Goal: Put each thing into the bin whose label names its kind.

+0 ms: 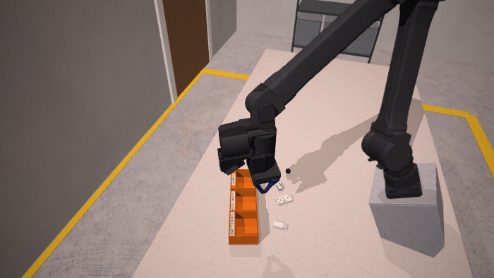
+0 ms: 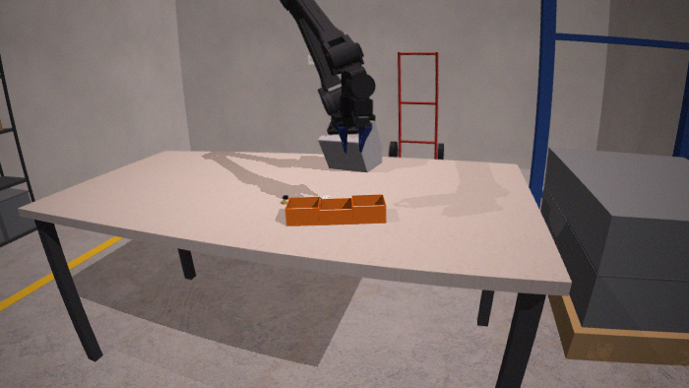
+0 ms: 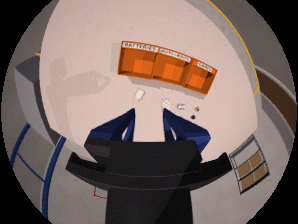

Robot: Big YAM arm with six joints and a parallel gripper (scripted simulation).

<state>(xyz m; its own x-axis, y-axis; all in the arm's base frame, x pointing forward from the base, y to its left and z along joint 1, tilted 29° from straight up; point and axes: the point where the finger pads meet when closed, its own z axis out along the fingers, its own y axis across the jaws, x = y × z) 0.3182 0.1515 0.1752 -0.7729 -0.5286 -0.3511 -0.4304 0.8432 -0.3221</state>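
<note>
My gripper is now 17 cm above the white domino, 10 cm to the left of it and 6 cm past it. Also, from my hand: white USB stick: 17 cm below, 7 cm behind, 1 cm to the right; then grey thing: 16 cm below, 15 cm to the right, 3 cm behind; then orange three-compartment bin: 15 cm below, 6 cm ahead, 3 cm to the right.
</note>
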